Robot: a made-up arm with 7 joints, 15 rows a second.
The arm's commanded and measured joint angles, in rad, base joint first. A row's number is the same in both.
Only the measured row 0 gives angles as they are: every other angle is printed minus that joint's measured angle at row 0.
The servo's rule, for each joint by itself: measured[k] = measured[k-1] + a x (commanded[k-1-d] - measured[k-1]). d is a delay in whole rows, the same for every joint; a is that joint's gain. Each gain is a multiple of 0.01, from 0.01 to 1. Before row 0 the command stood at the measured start. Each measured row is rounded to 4 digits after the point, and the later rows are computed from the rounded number. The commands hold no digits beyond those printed.
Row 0, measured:
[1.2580 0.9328 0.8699 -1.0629 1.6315 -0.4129 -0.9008]
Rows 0 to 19, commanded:
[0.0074 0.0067 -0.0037 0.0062 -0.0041 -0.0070 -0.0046]
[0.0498 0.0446 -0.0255 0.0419 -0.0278 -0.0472 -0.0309]
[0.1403 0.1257 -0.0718 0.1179 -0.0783 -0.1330 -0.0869]
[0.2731 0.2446 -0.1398 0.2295 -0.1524 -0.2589 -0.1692]
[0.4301 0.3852 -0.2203 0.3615 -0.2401 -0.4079 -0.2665]
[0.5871 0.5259 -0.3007 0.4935 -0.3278 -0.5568 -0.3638]
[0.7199 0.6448 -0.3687 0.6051 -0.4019 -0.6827 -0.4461]
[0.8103 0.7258 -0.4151 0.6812 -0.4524 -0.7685 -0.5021]
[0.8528 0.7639 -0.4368 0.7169 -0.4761 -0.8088 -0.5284]
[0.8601 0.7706 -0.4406 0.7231 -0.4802 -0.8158 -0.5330]
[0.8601 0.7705 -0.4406 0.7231 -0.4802 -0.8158 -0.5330]
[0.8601 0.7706 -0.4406 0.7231 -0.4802 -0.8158 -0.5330]
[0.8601 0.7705 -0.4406 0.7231 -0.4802 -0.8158 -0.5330]
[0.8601 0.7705 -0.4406 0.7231 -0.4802 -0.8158 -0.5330]
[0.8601 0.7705 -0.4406 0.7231 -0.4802 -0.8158 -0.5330]
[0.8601 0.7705 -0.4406 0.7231 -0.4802 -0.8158 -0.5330]
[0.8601 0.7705 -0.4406 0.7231 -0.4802 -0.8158 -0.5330]
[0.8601 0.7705 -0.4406 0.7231 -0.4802 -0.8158 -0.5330]
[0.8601 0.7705 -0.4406 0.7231 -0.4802 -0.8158 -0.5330]
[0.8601 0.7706 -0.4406 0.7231 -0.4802 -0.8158 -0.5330]
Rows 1 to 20, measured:
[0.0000 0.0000 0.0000 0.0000 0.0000 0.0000 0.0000]
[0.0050 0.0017 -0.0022 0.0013 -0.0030 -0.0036 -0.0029]
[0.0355 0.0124 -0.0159 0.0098 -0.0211 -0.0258 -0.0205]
[0.1068 0.0407 -0.0489 0.0325 -0.0629 -0.0805 -0.0623]
[0.2199 0.0917 -0.1025 0.0739 -0.1282 -0.1715 -0.1296]
[0.3628 0.1651 -0.1720 0.1343 -0.2099 -0.2921 -0.2158]
[0.5153 0.2553 -0.2479 0.2097 -0.2960 -0.4271 -0.3090]
[0.6544 0.3527 -0.3192 0.2927 -0.3733 -0.5575 -0.3954]
[0.7604 0.4460 -0.3758 0.3743 -0.4310 -0.6651 -0.4626]
[0.8232 0.5255 -0.4118 0.4462 -0.4639 -0.7384 -0.5041]
[0.8483 0.5868 -0.4288 0.5043 -0.4758 -0.7779 -0.5223]
[0.8563 0.6327 -0.4358 0.5502 -0.4790 -0.7972 -0.5290]
[0.8589 0.6672 -0.4386 0.5865 -0.4799 -0.8067 -0.5315]
[0.8597 0.6930 -0.4398 0.6152 -0.4801 -0.8113 -0.5324]
[0.8600 0.7124 -0.4403 0.6379 -0.4802 -0.8136 -0.5328]
[0.8601 0.7269 -0.4405 0.6558 -0.4802 -0.8147 -0.5329]
[0.8601 0.7378 -0.4406 0.6699 -0.4802 -0.8153 -0.5330]
[0.8601 0.7460 -0.4406 0.6811 -0.4802 -0.8156 -0.5330]
[0.8601 0.7521 -0.4406 0.6899 -0.4802 -0.8157 -0.5330]
[0.8601 0.7567 -0.4406 0.6969 -0.4802 -0.8158 -0.5330]
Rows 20 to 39, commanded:
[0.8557 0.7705 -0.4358 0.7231 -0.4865 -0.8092 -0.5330]
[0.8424 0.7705 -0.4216 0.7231 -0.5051 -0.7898 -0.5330]
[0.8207 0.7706 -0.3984 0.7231 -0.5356 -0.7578 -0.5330]
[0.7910 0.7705 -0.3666 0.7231 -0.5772 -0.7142 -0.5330]
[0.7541 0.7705 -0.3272 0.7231 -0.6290 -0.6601 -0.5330]
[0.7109 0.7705 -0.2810 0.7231 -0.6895 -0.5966 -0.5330]
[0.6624 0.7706 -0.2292 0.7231 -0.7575 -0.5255 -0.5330]
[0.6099 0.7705 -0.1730 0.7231 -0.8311 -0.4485 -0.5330]
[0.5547 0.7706 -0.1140 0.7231 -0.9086 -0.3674 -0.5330]
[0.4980 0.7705 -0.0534 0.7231 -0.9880 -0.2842 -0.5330]
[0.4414 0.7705 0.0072 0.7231 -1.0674 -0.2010 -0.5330]
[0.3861 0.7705 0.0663 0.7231 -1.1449 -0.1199 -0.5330]
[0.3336 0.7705 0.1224 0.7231 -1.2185 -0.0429 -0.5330]
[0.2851 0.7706 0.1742 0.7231 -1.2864 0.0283 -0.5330]
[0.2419 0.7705 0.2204 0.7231 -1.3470 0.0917 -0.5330]
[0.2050 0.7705 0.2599 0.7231 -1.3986 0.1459 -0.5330]
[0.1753 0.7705 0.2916 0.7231 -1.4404 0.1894 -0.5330]
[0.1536 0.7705 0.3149 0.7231 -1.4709 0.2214 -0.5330]
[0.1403 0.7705 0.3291 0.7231 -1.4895 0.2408 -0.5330]
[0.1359 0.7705 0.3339 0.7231 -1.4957 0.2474 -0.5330]
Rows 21 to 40, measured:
[0.8601 0.7602 -0.4406 0.7024 -0.4802 -0.8158 -0.5330]
[0.8571 0.7628 -0.4378 0.7067 -0.4848 -0.8124 -0.5330]
[0.8471 0.7647 -0.4282 0.7101 -0.4996 -0.8009 -0.5330]
[0.8291 0.7662 -0.4106 0.7128 -0.5259 -0.7789 -0.5330]
[0.8032 0.7673 -0.3846 0.7150 -0.5633 -0.7459 -0.5330]
[0.7698 0.7681 -0.3507 0.7167 -0.6113 -0.7021 -0.5330]
[0.7297 0.7687 -0.3096 0.7180 -0.6684 -0.6483 -0.5330]
[0.6839 0.7692 -0.2622 0.7191 -0.7334 -0.5857 -0.5330]
[0.6336 0.7695 -0.2096 0.7199 -0.8047 -0.5157 -0.5330]
[0.5799 0.7698 -0.1532 0.7206 -0.8805 -0.4401 -0.5330]
[0.5242 0.7700 -0.0943 0.7211 -0.9590 -0.3606 -0.5330]
[0.4679 0.7701 -0.0344 0.7215 -1.0381 -0.2792 -0.5330]
[0.4123 0.7702 0.0250 0.7218 -1.1161 -0.1980 -0.5330]
[0.3588 0.7703 0.0825 0.7221 -1.1909 -0.1189 -0.5330]
[0.3087 0.7704 0.1366 0.7223 -1.2606 -0.0438 -0.5330]
[0.2633 0.7704 0.1860 0.7225 -1.3237 0.0253 -0.5330]
[0.2237 0.7704 0.2296 0.7226 -1.3784 0.0868 -0.5330]
[0.1908 0.7704 0.2662 0.7227 -1.4237 0.1391 -0.5330]
[0.1655 0.7704 0.2949 0.7228 -1.4582 0.1811 -0.5330]
[0.1484 0.7704 0.3151 0.7229 -1.4810 0.2115 -0.5330]

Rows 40 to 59, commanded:
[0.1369 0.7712 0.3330 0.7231 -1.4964 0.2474 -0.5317]
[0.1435 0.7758 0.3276 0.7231 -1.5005 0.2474 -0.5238]
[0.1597 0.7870 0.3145 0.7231 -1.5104 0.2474 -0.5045]
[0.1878 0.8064 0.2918 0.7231 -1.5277 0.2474 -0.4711]
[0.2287 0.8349 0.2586 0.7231 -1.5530 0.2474 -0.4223]
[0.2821 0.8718 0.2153 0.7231 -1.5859 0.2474 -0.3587]
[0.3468 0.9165 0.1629 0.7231 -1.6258 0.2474 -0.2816]
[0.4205 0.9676 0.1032 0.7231 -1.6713 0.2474 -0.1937]
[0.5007 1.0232 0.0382 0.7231 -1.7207 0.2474 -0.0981]
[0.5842 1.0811 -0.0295 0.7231 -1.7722 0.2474 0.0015]
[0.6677 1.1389 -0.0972 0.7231 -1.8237 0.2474 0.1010]
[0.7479 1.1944 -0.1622 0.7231 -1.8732 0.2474 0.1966]
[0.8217 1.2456 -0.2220 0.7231 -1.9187 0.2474 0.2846]
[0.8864 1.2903 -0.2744 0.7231 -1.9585 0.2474 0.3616]
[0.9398 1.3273 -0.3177 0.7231 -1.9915 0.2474 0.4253]
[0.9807 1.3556 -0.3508 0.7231 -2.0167 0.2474 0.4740]
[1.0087 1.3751 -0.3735 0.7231 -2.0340 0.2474 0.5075]
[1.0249 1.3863 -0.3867 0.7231 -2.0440 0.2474 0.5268]
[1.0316 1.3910 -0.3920 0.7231 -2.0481 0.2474 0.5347]
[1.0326 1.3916 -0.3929 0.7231 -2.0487 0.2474 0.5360]
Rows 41 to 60, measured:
[0.1399 0.7704 0.3262 0.7229 -1.4917 0.2298 -0.5330]
[0.1379 0.7706 0.3302 0.7229 -1.4951 0.2388 -0.5322]
[0.1417 0.7719 0.3287 0.7229 -1.4990 0.2432 -0.5269]
[0.1539 0.7757 0.3203 0.7229 -1.5073 0.2453 -0.5128]
[0.1770 0.7834 0.3035 0.7229 -1.5222 0.2464 -0.4865]
[0.2122 0.7963 0.2770 0.7229 -1.5447 0.2469 -0.4461]
[0.2597 0.8152 0.2406 0.7229 -1.5748 0.2472 -0.3910]
[0.3189 0.8405 0.1948 0.7229 -1.6120 0.2473 -0.3221]
[0.3880 0.8723 0.1408 0.7229 -1.6553 0.2474 -0.2412]
[0.4646 0.9100 0.0803 0.7229 -1.7030 0.2474 -0.1510]
[0.5459 0.9528 0.0155 0.7229 -1.7535 0.2474 -0.0549]
[0.6287 0.9993 -0.0510 0.7229 -1.8047 0.2474 0.0433]
[0.7098 1.0481 -0.1166 0.7229 -1.8547 0.2474 0.1399]
[0.7859 1.0975 -0.1788 0.7229 -1.9014 0.2474 0.2311]
[0.8542 1.1457 -0.2352 0.7229 -1.9431 0.2474 0.3133]
[0.9124 1.1911 -0.2839 0.7229 -1.9784 0.2474 0.3839]
[0.9588 1.2322 -0.3234 0.7229 -2.0064 0.2474 0.4407]
[0.9927 1.2679 -0.3530 0.7229 -2.0265 0.2474 0.4828]
[1.0146 1.2975 -0.3729 0.7229 -2.0393 0.2474 0.5105]
[1.0262 1.3209 -0.3842 0.7229 -2.0457 0.2474 0.5257]

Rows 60 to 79, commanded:
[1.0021 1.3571 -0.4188 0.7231 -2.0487 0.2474 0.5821]
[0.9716 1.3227 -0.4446 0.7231 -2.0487 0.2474 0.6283]
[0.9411 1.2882 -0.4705 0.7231 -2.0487 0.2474 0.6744]
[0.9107 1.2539 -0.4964 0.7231 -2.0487 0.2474 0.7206]
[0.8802 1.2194 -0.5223 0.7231 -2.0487 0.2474 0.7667]
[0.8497 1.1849 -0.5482 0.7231 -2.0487 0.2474 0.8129]
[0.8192 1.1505 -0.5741 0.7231 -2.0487 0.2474 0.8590]
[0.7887 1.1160 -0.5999 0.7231 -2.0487 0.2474 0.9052]
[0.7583 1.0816 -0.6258 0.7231 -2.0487 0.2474 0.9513]
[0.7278 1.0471 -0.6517 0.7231 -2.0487 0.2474 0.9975]
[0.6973 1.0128 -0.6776 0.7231 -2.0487 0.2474 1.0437]
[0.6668 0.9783 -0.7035 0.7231 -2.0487 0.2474 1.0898]
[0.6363 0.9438 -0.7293 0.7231 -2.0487 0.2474 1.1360]
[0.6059 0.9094 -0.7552 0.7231 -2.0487 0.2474 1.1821]
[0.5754 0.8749 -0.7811 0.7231 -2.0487 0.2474 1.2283]
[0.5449 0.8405 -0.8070 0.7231 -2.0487 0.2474 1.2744]
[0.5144 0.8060 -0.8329 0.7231 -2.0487 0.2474 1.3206]
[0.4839 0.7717 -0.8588 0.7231 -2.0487 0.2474 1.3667]
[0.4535 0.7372 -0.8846 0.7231 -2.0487 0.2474 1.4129]
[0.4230 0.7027 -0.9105 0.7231 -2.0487 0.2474 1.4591]
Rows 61 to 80, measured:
[1.0306 1.3386 -0.3893 0.7229 -2.0479 0.2474 0.5322]
[1.0112 1.3432 -0.4067 0.7229 -2.0485 0.2474 0.5636]
[0.9843 1.3381 -0.4291 0.7229 -2.0486 0.2474 0.6044]
[0.9549 1.3256 -0.4535 0.7229 -2.0487 0.2474 0.6485]
[0.9248 1.3077 -0.4788 0.7229 -2.0487 0.2474 0.6939]
[0.8945 1.2856 -0.5045 0.7229 -2.0487 0.2474 0.7398]
[0.8640 1.2604 -0.5303 0.7229 -2.0487 0.2474 0.7859]
[0.8335 1.2329 -0.5561 0.7229 -2.0487 0.2474 0.8320]
[0.8030 1.2037 -0.5819 0.7229 -2.0487 0.2474 0.8781]
[0.7726 1.1732 -0.6078 0.7229 -2.0487 0.2474 0.9242]
[0.7421 1.1417 -0.6337 0.7229 -2.0487 0.2474 0.9704]
[0.7116 1.1095 -0.6596 0.7229 -2.0487 0.2474 1.0166]
[0.6811 1.0767 -0.6855 0.7229 -2.0487 0.2474 1.0627]
[0.6506 1.0435 -0.7113 0.7229 -2.0487 0.2474 1.1089]
[0.6202 1.0100 -0.7372 0.7229 -2.0487 0.2474 1.1550]
[0.5897 0.9762 -0.7631 0.7229 -2.0487 0.2474 1.2012]
[0.5592 0.9423 -0.7890 0.7229 -2.0487 0.2474 1.2473]
[0.5287 0.9082 -0.8149 0.7229 -2.0487 0.2474 1.2935]
[0.4982 0.8741 -0.8408 0.7229 -2.0487 0.2474 1.3396]
[0.4678 0.8399 -0.8666 0.7229 -2.0487 0.2474 1.3858]

